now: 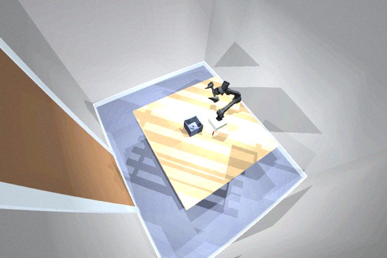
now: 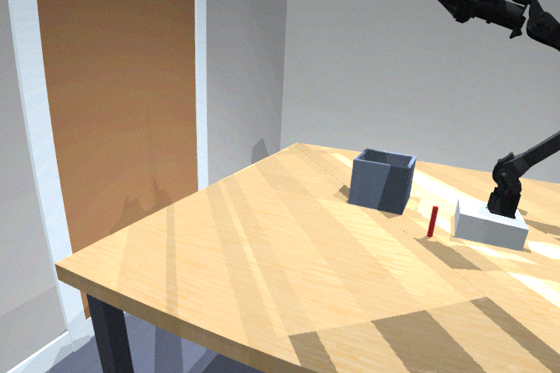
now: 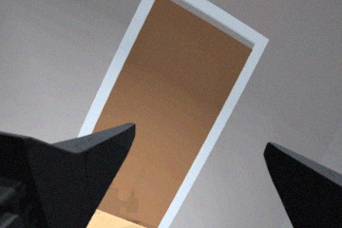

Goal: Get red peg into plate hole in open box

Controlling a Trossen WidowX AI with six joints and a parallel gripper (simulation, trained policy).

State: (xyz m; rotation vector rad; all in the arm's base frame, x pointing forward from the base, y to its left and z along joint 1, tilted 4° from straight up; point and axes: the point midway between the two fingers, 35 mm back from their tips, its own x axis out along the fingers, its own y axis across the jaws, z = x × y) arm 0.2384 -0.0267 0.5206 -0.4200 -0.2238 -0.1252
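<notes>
Now: the red peg 560 mm below my gripper tip, 170 mm to the left of it and 70 mm behind it. Round my gripper tip: pale plate 550 mm below, 90 mm ahead, 10 mm to the right.
</notes>
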